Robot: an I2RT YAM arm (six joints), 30 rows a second.
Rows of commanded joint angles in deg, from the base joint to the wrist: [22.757, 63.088, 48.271, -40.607, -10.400, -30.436]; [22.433, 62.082, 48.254, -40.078, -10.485, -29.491]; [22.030, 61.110, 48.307, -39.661, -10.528, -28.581]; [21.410, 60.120, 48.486, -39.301, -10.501, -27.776]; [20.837, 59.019, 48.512, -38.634, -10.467, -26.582]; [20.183, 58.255, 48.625, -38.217, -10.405, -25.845]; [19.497, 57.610, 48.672, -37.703, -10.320, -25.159]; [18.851, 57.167, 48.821, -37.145, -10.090, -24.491]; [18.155, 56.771, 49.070, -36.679, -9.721, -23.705]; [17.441, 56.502, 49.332, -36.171, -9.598, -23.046]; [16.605, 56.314, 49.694, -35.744, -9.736, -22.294]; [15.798, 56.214, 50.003, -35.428, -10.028, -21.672]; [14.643, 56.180, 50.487, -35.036, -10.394, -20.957]
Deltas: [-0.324, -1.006, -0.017, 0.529, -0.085, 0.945]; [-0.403, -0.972, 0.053, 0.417, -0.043, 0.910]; [-0.620, -0.990, 0.179, 0.360, 0.027, 0.805]; [-0.573, -1.101, 0.026, 0.667, 0.034, 1.194]; [-0.654, -0.764, 0.113, 0.417, 0.062, 0.737]; [-0.686, -0.645, 0.047, 0.514, 0.085, 0.686]; [-0.646, -0.443, 0.149, 0.558, 0.230, 0.668]; [-0.696, -0.396, 0.249, 0.466, 0.369, 0.786]; [-0.714, -0.269, 0.262, 0.508, 0.123, 0.659]; [-0.836, -0.188, 0.362, 0.427, -0.138, 0.752]; [-0.807, -0.100, 0.309, 0.316, -0.292, 0.622]; [-1.155, -0.034, 0.484, 0.392, -0.366, 0.715]
